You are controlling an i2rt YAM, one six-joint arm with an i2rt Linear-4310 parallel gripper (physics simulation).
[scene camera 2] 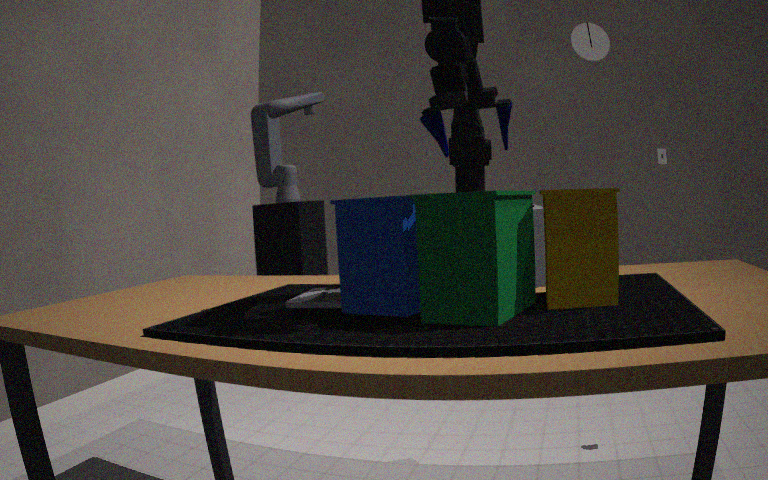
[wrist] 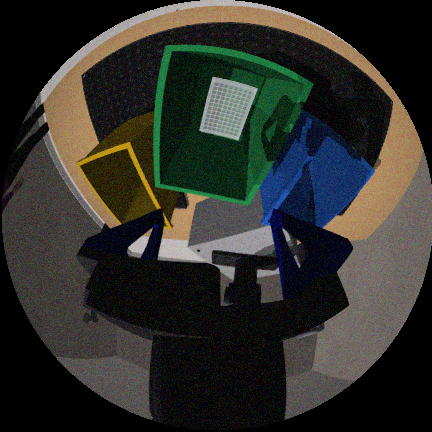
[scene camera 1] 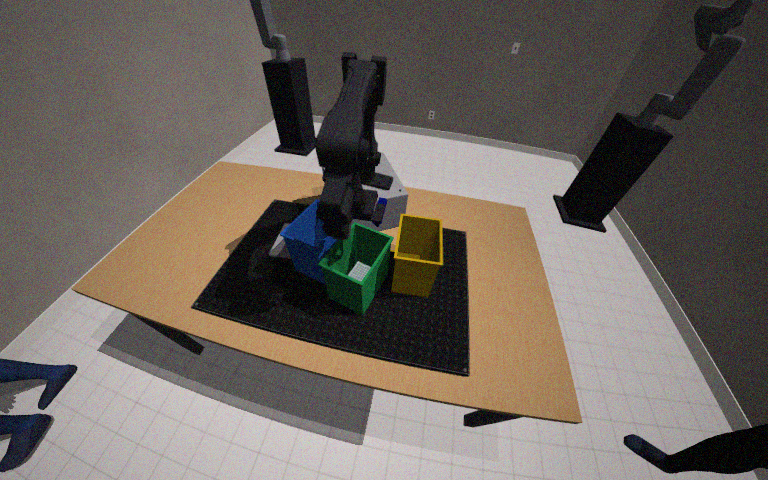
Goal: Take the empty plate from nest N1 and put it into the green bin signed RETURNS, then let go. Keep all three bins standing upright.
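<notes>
A white gridded plate lies low inside the green bin, apart from the fingers. The green bin stands upright, as do the blue bin and the yellow bin on either side. My gripper is wide open and empty, above the height of the bin rims; the arm partly hides it in scene camera 1. No RETURNS lettering or N1 label can be read.
A pale, low object sits beside the blue bin, partly hidden by it. The bins stand close together on the black mat, which lies on the wooden table.
</notes>
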